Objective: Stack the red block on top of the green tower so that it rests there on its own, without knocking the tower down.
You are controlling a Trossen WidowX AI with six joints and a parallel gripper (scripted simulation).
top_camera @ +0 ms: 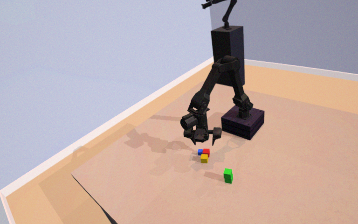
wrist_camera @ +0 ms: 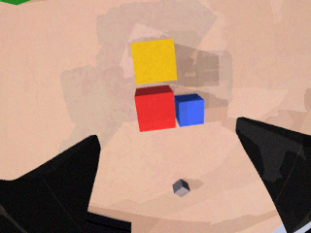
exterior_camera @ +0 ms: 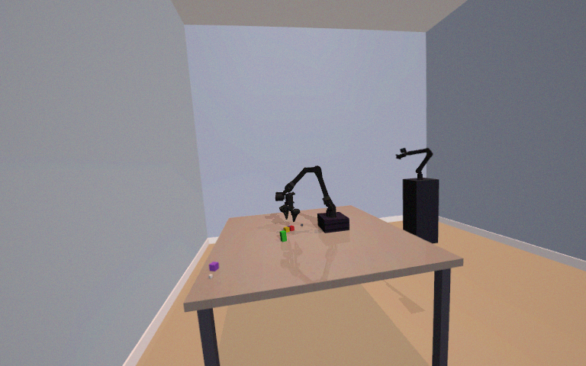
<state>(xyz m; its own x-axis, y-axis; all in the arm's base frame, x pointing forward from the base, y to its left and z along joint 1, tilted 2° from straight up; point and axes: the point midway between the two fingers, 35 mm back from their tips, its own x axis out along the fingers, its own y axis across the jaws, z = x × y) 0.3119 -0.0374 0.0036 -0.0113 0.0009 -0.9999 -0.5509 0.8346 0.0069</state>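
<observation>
The red block is 10 mm behind my gripper tip and 60 mm below it. The rest, counted from my gripper tip: blue block: 10 mm ahead, 30 mm to the right, 60 mm below; yellow block: 30 mm ahead, 20 mm to the left, 60 mm below; tiny grey cube: 100 mm behind, 80 mm to the right, 70 mm below.
</observation>
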